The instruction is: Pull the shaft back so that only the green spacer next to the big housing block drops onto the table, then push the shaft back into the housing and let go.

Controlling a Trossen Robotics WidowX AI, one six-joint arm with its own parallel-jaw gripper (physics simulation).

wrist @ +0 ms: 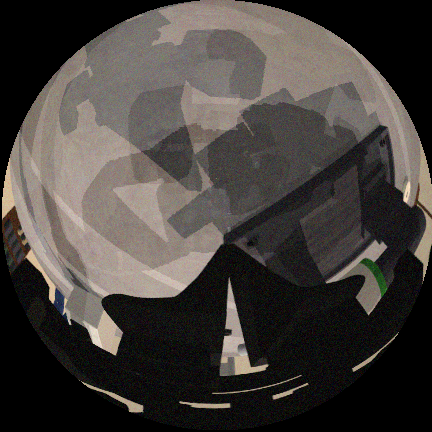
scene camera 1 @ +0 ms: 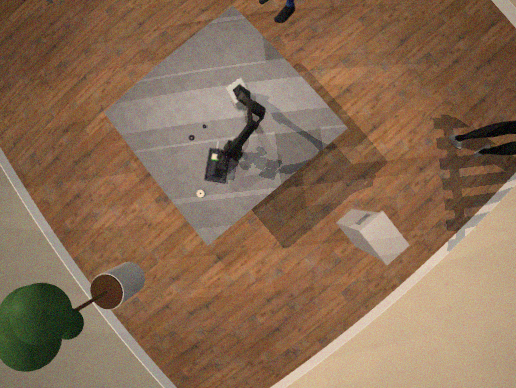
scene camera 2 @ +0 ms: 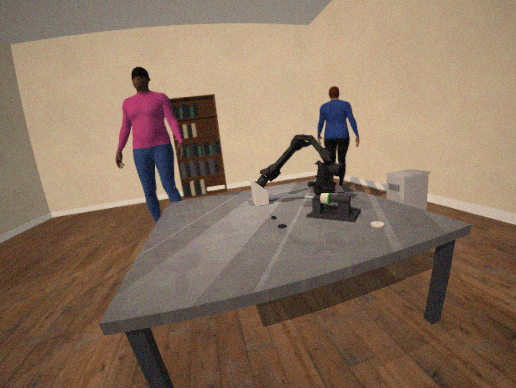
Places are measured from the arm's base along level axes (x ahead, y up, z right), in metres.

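Where they show: gripper, fingertip midpoint: (wrist: 226, 249); arm's base at its link origin: (wrist: 81, 333) (scene camera 1: 239, 91) (scene camera 2: 259, 185).
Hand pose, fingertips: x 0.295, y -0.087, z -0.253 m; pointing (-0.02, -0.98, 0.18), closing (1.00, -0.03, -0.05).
Observation:
Each offset is from my fingertips to the centre of the thing. Level surfaces: height alone.
The black fixture (scene camera 1: 209, 176) (scene camera 2: 320, 216) stands on the grey table, with its big dark housing block (scene camera 2: 344, 200) at the right in scene camera 2. The green spacer {dx +0.119, dy +0.050, dz +0.005 m} (scene camera 2: 329, 198) (wrist: 376, 275) is a thin ring up in the fixture, between a cream cylindrical part {dx +0.108, dy +0.050, dz +0.015 m} (scene camera 2: 324, 198) and the dark housing side. The shaft is mostly hidden; I cannot tell how far in it sits. My gripper (wrist: 226, 249) is shut and empty, pointing down beside the fixture. In the wrist view its tips meet near a corner of the fixture's base. In scene camera 2 the fixture partly hides it.
A cream disc {dx +0.354, dy -0.025, dz -0.083 m} (scene camera 1: 200, 193) (scene camera 2: 377, 224) lies on the table {dy -0.029 m} (scene camera 1: 200, 220) (scene camera 2: 220, 270) beside the fixture. Two small black rings {dx +0.152, dy -0.027, dz +0.272 m} (scene camera 1: 191, 137) (scene camera 2: 282, 226) lie on the other side. A white panel (scene camera 1: 231, 92) (scene camera 2: 259, 194) stands at the far end of the arm.

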